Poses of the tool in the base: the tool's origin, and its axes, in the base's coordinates. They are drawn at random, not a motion.
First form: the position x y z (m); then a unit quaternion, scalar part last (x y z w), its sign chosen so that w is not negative.
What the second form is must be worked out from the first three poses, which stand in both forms.
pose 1, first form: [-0.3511, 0.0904, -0.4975, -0.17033, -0.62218, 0.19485, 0.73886]
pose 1, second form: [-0.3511, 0.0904, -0.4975, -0.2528, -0.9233, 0.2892, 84.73]
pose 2, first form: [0.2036, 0.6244, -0.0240, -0.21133, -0.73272, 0.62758, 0.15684]
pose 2, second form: [0.2036, 0.6244, -0.0240, -0.2140, -0.7419, 0.6354, 161.95]
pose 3, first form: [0.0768, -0.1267, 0.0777, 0.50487, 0.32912, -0.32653, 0.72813]
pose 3, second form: [0.0768, -0.1267, 0.0777, 0.7366, 0.4802, -0.4764, 86.54]
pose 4, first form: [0.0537, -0.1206, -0.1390, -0.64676, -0.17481, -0.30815, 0.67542]
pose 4, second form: [0.0537, -0.1206, -0.1390, -0.8770, -0.2371, -0.4179, 95.03]
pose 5, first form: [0.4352, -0.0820, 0.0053, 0.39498, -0.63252, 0.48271, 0.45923]
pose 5, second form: [0.4352, -0.0820, 0.0053, 0.4446, -0.7120, 0.5434, 125.32]
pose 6, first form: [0.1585, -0.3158, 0.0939, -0.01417, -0.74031, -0.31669, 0.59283]
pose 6, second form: [0.1585, -0.3158, 0.0939, -0.0176, -0.9193, -0.3932, 107.28]
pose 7, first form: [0.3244, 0.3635, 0.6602, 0.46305, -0.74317, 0.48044, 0.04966]
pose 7, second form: [0.3244, 0.3635, 0.6602, 0.4636, -0.7441, 0.4810, 174.31]
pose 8, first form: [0.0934, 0.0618, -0.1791, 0.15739, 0.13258, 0.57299, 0.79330]
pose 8, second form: [0.0934, 0.0618, -0.1791, 0.2585, 0.2178, 0.9411, 75.01]
